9 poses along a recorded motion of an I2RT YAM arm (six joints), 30 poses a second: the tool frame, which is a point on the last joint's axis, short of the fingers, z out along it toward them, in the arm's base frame.
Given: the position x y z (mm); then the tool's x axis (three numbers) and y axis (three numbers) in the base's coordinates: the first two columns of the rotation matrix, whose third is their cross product.
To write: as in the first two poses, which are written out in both.
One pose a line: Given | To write
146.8, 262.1, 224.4, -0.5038, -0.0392, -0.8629, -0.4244, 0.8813, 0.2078 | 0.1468, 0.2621, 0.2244, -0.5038, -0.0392, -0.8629, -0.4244, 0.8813, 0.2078
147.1, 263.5, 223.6, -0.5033, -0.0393, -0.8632, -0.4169, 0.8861, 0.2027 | 0.1471, 0.2635, 0.2236, -0.5033, -0.0393, -0.8632, -0.4169, 0.8861, 0.2027
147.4, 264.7, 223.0, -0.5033, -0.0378, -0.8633, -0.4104, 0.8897, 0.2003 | 0.1474, 0.2647, 0.2230, -0.5033, -0.0378, -0.8633, -0.4104, 0.8897, 0.2003
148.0, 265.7, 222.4, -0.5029, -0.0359, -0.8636, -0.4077, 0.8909, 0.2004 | 0.1480, 0.2657, 0.2224, -0.5029, -0.0359, -0.8636, -0.4077, 0.8909, 0.2004
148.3, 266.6, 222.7, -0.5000, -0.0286, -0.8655, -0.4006, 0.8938, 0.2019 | 0.1483, 0.2666, 0.2227, -0.5000, -0.0286, -0.8655, -0.4006, 0.8938, 0.2019
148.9, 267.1, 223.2, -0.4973, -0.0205, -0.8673, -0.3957, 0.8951, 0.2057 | 0.1489, 0.2671, 0.2232, -0.4973, -0.0205, -0.8673, -0.3957, 0.8951, 0.2057
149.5, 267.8, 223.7, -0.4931, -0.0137, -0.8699, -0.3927, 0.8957, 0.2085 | 0.1495, 0.2678, 0.2237, -0.4931, -0.0137, -0.8699, -0.3927, 0.8957, 0.2085
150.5, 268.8, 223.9, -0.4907, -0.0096, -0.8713, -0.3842, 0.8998, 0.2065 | 0.1505, 0.2688, 0.2239, -0.4907, -0.0096, -0.8713, -0.3842, 0.8998, 0.2065
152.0, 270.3, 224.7, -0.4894, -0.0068, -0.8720, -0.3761, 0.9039, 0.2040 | 0.1520, 0.2703, 0.2247, -0.4894, -0.0068, -0.8720, -0.3761, 0.9039, 0.2040
